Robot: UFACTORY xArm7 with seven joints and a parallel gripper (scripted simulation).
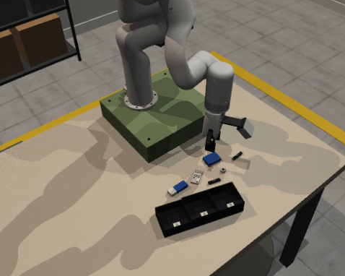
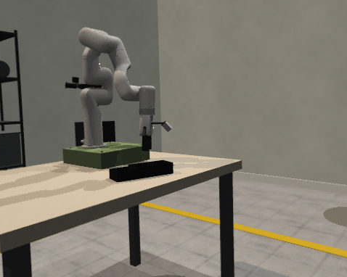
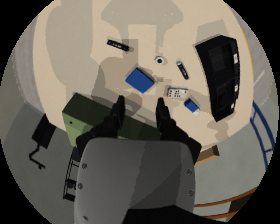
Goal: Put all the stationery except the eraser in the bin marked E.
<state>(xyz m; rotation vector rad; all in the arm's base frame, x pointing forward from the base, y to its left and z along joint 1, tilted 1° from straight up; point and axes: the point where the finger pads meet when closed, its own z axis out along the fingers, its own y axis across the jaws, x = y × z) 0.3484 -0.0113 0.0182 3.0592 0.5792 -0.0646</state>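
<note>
My hand is 90 mm above the blue block. Also, from my hand: white eraser 10 mm behind, 170 mm to the right, 90 mm below; grey nut 60 mm ahead, 10 mm to the right, 90 mm below; white domino 10 mm ahead, 90 mm to the right, 90 mm below.
</note>
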